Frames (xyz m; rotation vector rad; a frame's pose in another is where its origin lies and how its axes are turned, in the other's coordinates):
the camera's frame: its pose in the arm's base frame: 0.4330 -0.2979 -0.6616 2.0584 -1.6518 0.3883
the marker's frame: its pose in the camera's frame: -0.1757 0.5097 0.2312 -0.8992 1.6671 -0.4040
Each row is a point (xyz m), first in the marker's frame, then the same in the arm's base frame.
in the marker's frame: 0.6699 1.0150 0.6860
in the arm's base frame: -0.2517 0.0923 0.4634
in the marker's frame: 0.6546 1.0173 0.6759
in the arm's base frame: -0.2652 0.0921 0.4508
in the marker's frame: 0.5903 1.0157 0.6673
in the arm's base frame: -0.3126 0.0629 0.4175
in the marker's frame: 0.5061 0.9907 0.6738
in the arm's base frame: -0.3586 0.0008 0.3752
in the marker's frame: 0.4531 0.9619 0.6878
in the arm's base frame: -0.3783 -0.0519 0.3493
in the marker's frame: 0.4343 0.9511 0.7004
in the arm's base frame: -0.3844 -0.0759 0.3455
